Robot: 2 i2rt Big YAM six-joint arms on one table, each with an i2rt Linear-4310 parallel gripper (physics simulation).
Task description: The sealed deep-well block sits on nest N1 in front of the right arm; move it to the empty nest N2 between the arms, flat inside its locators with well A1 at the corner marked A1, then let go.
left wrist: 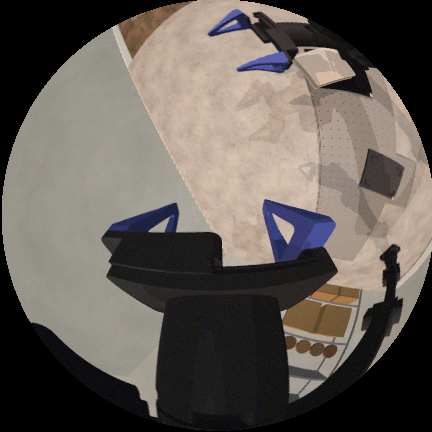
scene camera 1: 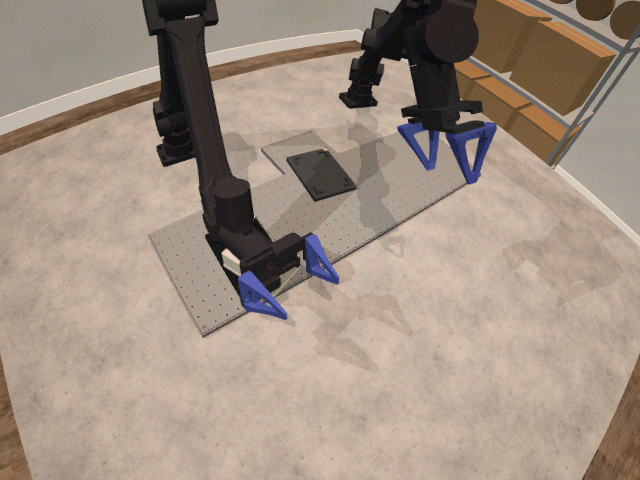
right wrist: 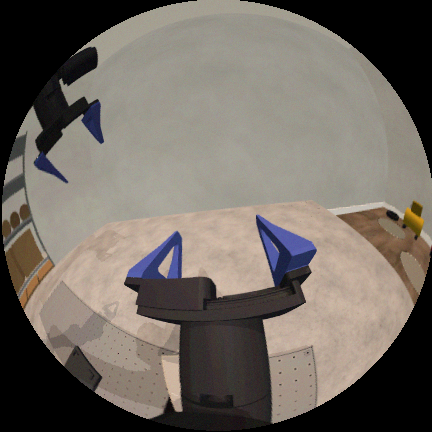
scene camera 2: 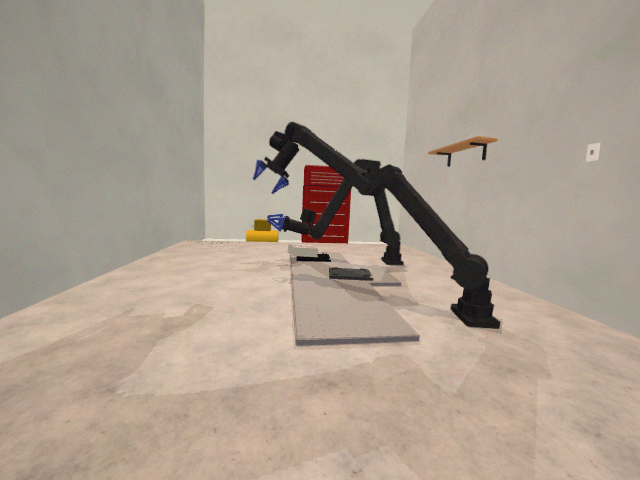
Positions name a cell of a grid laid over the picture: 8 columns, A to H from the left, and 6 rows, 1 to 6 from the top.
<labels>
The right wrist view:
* my left gripper: B3
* my right gripper: D4
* cream block: D6
</labels>
